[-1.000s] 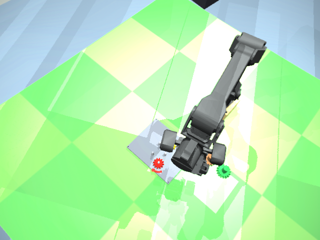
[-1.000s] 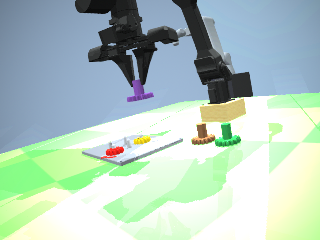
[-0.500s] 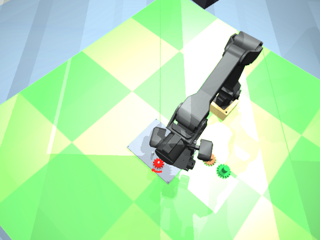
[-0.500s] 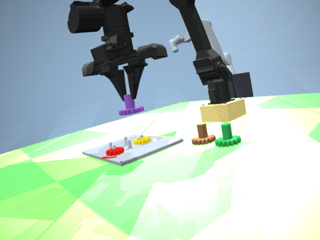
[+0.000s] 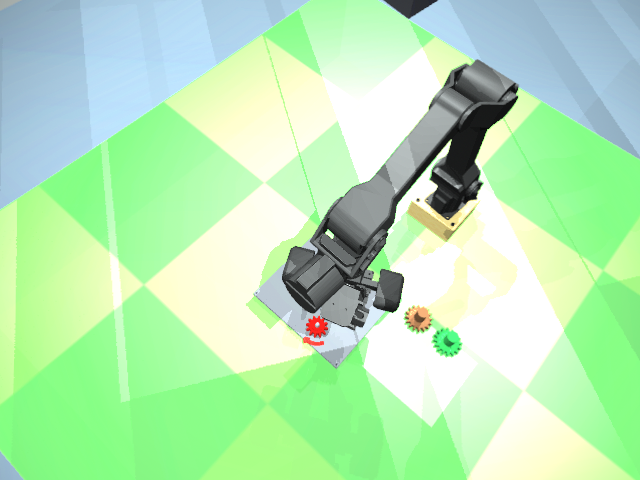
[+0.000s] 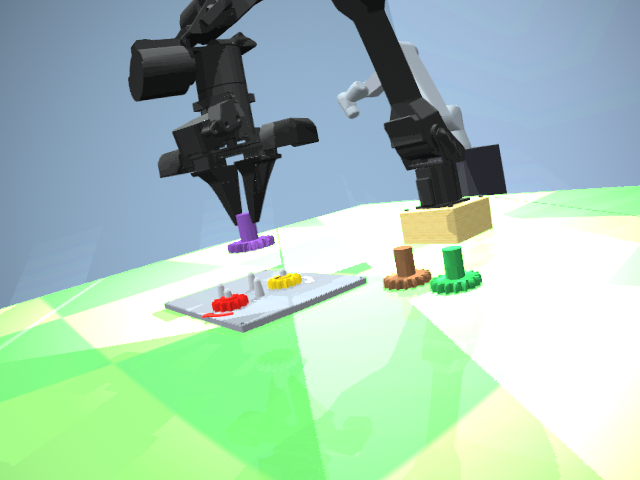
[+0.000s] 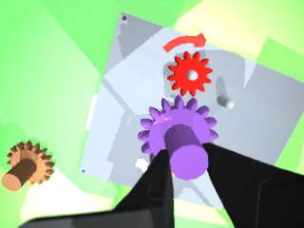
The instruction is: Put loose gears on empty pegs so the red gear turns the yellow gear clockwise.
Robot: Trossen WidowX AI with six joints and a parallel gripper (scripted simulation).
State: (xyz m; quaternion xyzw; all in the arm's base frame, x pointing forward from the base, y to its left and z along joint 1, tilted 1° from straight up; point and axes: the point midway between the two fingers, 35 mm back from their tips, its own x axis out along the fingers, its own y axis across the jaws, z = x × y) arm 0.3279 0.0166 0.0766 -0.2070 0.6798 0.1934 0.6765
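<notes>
Now: gripper tip 10 mm past the grey board, 40 mm to the left of it and 90 mm above it. From my gripper tip the other things lie so: purple gear 10 mm below; then yellow gear 40 mm behind, 20 mm to the right, 80 mm below; then red gear 40 mm ahead, 80 mm below.
</notes>
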